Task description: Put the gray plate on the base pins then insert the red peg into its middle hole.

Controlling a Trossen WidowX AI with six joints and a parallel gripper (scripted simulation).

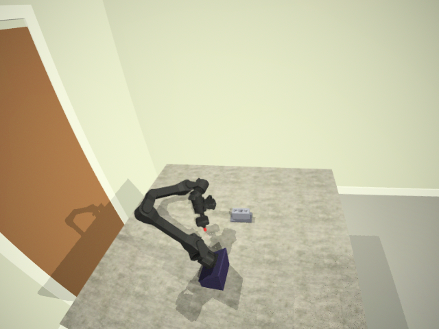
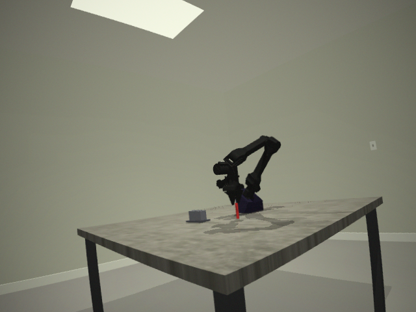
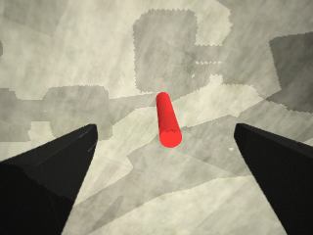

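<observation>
Right now my gripper tip is 3 cm above the red peg. From my gripper tip the other things lie so: pin base: 12 cm ahead, 18 cm to the right, 7 cm below; gray plate: 12 cm ahead, 18 cm to the right, 3 cm below.
</observation>
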